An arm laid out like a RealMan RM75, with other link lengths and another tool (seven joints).
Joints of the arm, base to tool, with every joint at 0 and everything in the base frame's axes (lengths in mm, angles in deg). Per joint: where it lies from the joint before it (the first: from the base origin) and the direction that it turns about. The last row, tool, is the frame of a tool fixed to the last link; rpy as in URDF.
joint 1: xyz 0 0 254.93 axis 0 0 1
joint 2: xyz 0 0 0 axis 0 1 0
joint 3: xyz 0 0 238.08 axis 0 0 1
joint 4: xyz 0 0 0 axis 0 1 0
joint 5: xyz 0 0 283.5 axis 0 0 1
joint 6: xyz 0 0 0 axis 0 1 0
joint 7: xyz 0 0 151.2 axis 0 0 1
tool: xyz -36 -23 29 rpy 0 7.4 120.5
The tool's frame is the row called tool.
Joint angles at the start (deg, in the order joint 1, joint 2, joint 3, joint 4, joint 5, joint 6, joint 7):
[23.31, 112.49, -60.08, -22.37, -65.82, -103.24, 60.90]
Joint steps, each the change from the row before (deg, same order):
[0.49, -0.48, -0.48, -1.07, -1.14, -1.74, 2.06]
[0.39, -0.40, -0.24, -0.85, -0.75, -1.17, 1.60]
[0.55, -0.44, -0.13, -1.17, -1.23, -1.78, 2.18]
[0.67, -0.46, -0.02, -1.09, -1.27, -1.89, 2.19]
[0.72, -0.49, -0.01, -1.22, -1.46, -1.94, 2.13]
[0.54, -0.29, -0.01, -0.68, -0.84, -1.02, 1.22]
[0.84, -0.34, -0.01, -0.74, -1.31, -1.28, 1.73]
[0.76, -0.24, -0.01, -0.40, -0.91, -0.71, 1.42]
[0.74, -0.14, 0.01, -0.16, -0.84, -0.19, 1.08]
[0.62, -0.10, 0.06, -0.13, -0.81, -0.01, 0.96]
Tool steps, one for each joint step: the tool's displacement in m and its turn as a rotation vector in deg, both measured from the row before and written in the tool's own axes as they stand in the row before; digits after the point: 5 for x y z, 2 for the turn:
[0.00462, 0.00301, 0.00594, 2.10, 2.40, 1.31]
[0.00306, 0.00334, 0.00400, 1.48, 1.58, 0.90]
[0.00462, 0.00388, 0.00568, 2.12, 2.24, 1.31]
[0.00471, 0.00413, 0.00575, 2.22, 2.24, 1.35]
[0.00489, 0.00412, 0.00601, 2.61, 2.17, 1.29]
[0.00235, 0.00285, 0.00392, 1.59, 1.16, 0.73]
[0.00218, 0.00302, 0.00568, 2.24, 1.43, 1.29]
[0.00048, 0.00270, 0.00442, 1.55, 0.85, 1.13]
[-0.00125, 0.00218, 0.00394, 1.19, 0.34, 0.97]
[-0.00160, 0.00180, 0.00314, 0.99, 0.09, 0.89]

